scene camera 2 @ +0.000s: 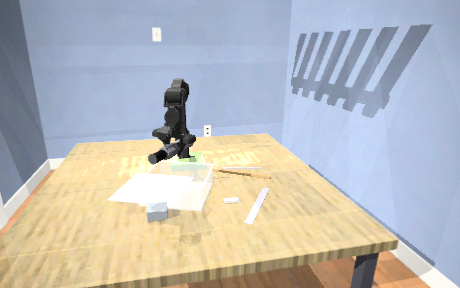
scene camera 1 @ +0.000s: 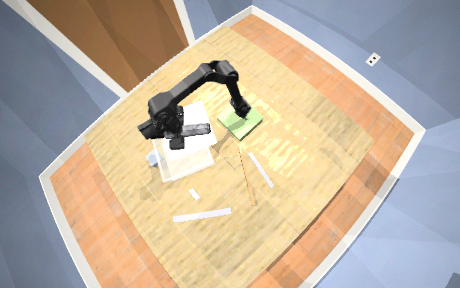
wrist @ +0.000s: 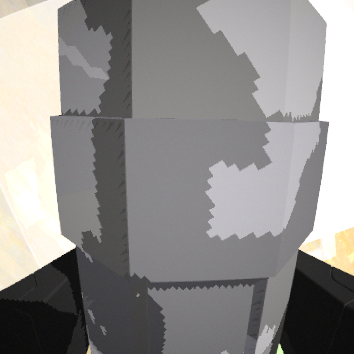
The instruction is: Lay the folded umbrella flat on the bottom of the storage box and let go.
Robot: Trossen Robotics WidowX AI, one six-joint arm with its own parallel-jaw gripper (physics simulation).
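Places are measured from the arm's base along level axes (x left, y ahead, z down), in millimetres.
Pixels of known places: gripper, between the fingertips: (scene camera 2: 173,154) (scene camera 1: 182,133); arm's base, origin of its link: (scene camera 2: 183,156) (scene camera 1: 242,111).
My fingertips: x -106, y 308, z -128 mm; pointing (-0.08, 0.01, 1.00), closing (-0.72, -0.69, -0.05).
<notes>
Ahead of a thing's pixels: the offset from my fingertips to its top centre.
The folded umbrella @(dz -56, dx -1, dy +2 mm) (scene camera 1: 199,130) (scene camera 2: 170,150) (wrist: 195,195) is a thick grey bundle with a black end. It lies roughly level in the air and fills much of the wrist view. My gripper (scene camera 1: 176,131) (scene camera 2: 175,144) (wrist: 179,243) is shut on it, with a black finger on each side. The storage box @(dz +64, dx +7, dy +57 mm) (scene camera 1: 192,171) (scene camera 2: 206,188) is pale and see-through, open at the top, and stands on the table. Gripper and umbrella hang above the box area in scene camera 1. The arm hides part of the box there, and the exact height above its rim is unclear.
A white sheet-like panel (scene camera 1: 196,111) (scene camera 2: 145,187) overlaps the box. A grey block @(dz +125, dx -100, dy +199 mm) (scene camera 1: 153,159) (scene camera 2: 157,212) stands beside it. A green slab (scene camera 1: 240,126) (scene camera 2: 197,160) lies by the arm's base. A white piece @(dz +149, dx +199, dy +190 mm) (scene camera 1: 194,194) (scene camera 2: 231,200), pale strips @(dz +158, dx +296, dy +245 mm) (scene camera 1: 202,215) (scene camera 2: 257,206) and a wooden stick @(dz +149, dx +339, dy -55 mm) (scene camera 1: 246,175) lie around.
</notes>
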